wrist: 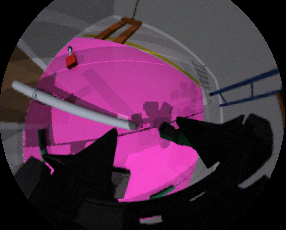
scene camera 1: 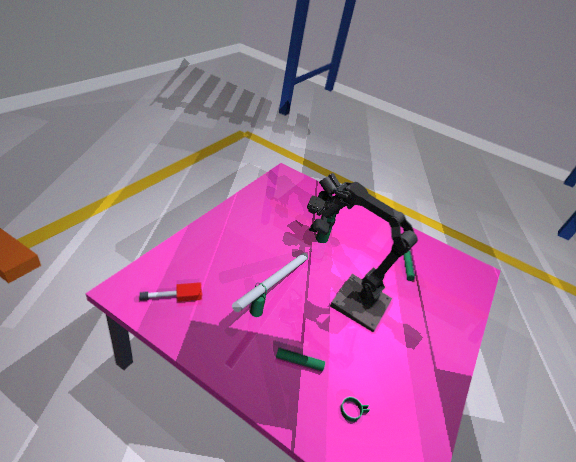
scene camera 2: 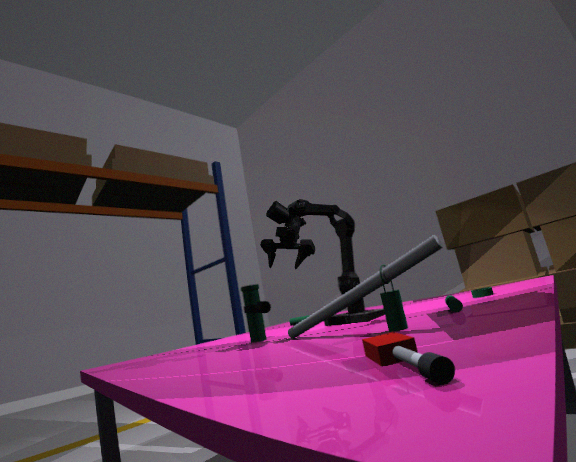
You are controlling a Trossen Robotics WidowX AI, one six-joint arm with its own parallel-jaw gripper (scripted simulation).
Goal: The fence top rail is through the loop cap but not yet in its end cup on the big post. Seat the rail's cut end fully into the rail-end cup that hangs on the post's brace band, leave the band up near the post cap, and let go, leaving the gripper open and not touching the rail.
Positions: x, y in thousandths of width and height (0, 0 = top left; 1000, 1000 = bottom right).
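My gripper (scene camera 2: 490, 581) is open with nothing in it, and you'd also find that gripper at (wrist: 516, 546) and at (scene camera 1: 541, 479). There's a grey top rail (scene camera 2: 631, 627) too; I can see the rail (wrist: 215, 454) from the wrist, and scene camera 1 has the rail (scene camera 1: 487, 594) as well. Then there's a big green post (scene camera 2: 444, 694).
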